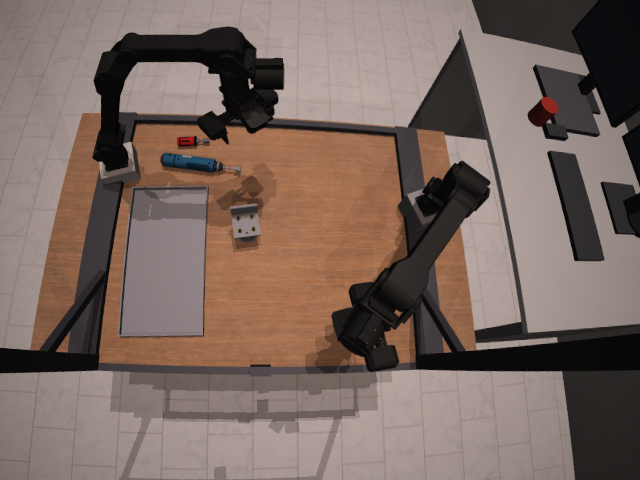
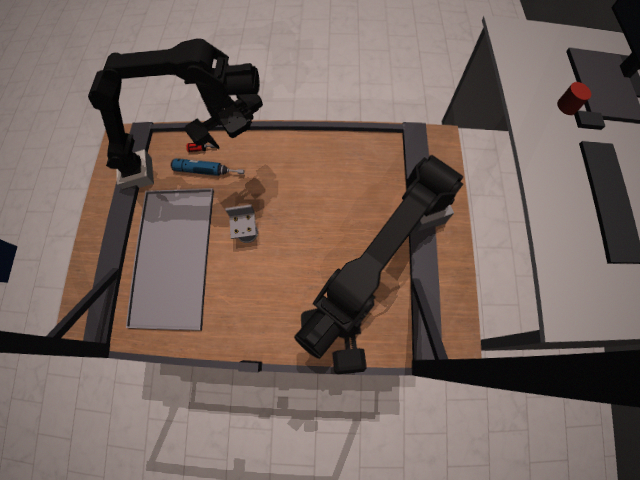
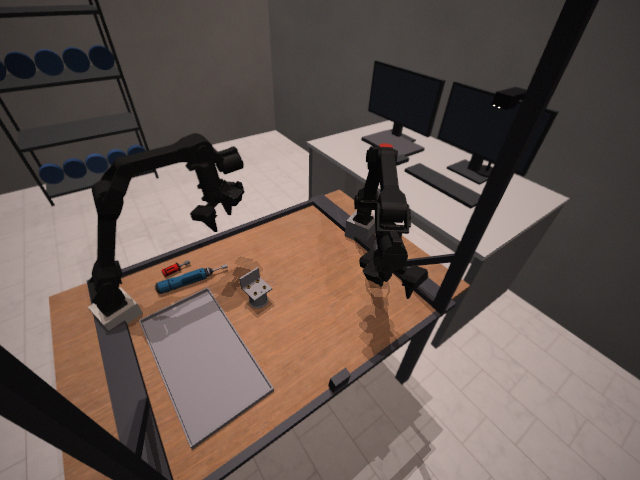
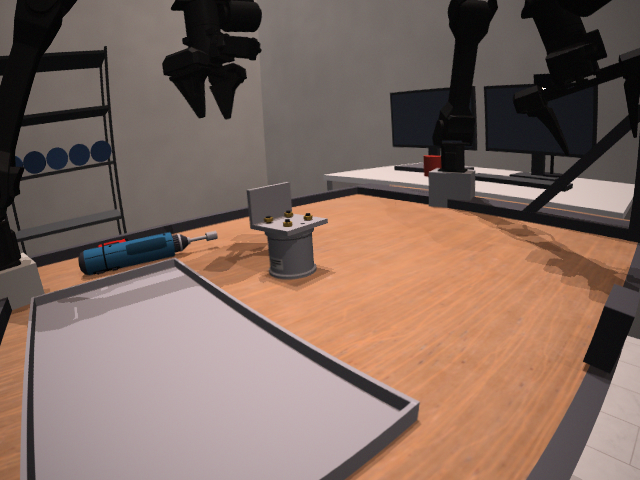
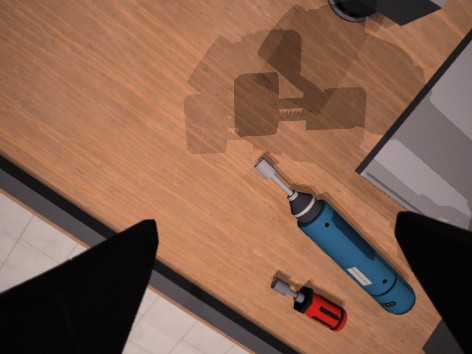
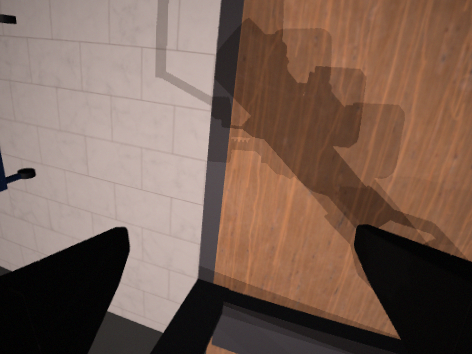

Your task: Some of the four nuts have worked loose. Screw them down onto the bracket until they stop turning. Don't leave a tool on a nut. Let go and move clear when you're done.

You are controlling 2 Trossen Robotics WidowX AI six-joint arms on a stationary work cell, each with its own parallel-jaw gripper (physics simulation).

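Pixels of known places: left gripper, fingertip midpoint: point(image 1: 242, 134) point(image 2: 233, 138) point(image 3: 223, 223) point(image 4: 215, 118) point(image 5: 275, 226); right gripper, fingertip midpoint: point(image 2: 346, 341) point(image 3: 394, 291) point(image 4: 600, 146) point(image 6: 243, 237); left arm's base, origin of the base link: point(image 1: 116, 159) point(image 2: 130, 166) point(image 3: 112, 305); right arm's base, origin of the base link: point(image 1: 428, 204) point(image 3: 363, 218) point(image 4: 453, 170).
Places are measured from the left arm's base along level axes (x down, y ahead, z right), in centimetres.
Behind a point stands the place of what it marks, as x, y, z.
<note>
The grey bracket point(image 1: 245, 209) {-4.2, 32.1, 26.9} point(image 3: 251, 277) {-3.6, 32.1, 26.9} point(image 4: 268, 204) {-3.4, 31.1, 26.8} sits on a round grey pedestal point(image 4: 292, 255), with four brass nuts on its flat plate, such as the front nut point(image 4: 287, 223) {-1.8, 29.0, 31.6} and the left nut point(image 4: 268, 219) {-1.9, 29.5, 28.1}. Which nuts are loose I cannot tell. A blue power driver point(image 1: 188, 162) {1.4, 20.0, 5.7} point(image 4: 139, 251) {2.8, 21.0, 7.2} point(image 5: 350, 250) {1.2, 22.4, 6.0} with a socket tip lies on the table. A short red nut driver point(image 1: 186, 141) {2.6, 20.7, -2.4} point(image 3: 170, 269) {2.7, 20.3, -2.4} point(image 5: 325, 311) {2.6, 20.8, -2.5} lies beside it. My left gripper point(image 3: 222, 221) {-16.2, 35.5, 12.3} point(image 4: 214, 116) {-16.2, 35.5, 12.3} point(image 5: 275, 226) {-16.2, 35.5, 12.3} is open and empty, high above the tools' side. My right gripper point(image 4: 600, 144) {-10.9, 49.4, 67.1} point(image 6: 243, 237) {-10.9, 49.4, 67.1} is open and empty, above the near right table edge.
A shallow grey tray point(image 1: 205, 258) {5.2, 18.5, 34.0} point(image 3: 239, 338) {3.8, 17.5, 36.2} point(image 4: 310, 348) {3.8, 15.4, 44.2} lies left of the bracket. A dark frame point(image 1: 410, 165) {3.2, 86.1, 21.9} borders the wooden table point(image 1: 310, 206) {5.3, 51.1, 26.7}. A white desk point(image 1: 498, 155) with monitors stands at the right, beyond the table.
</note>
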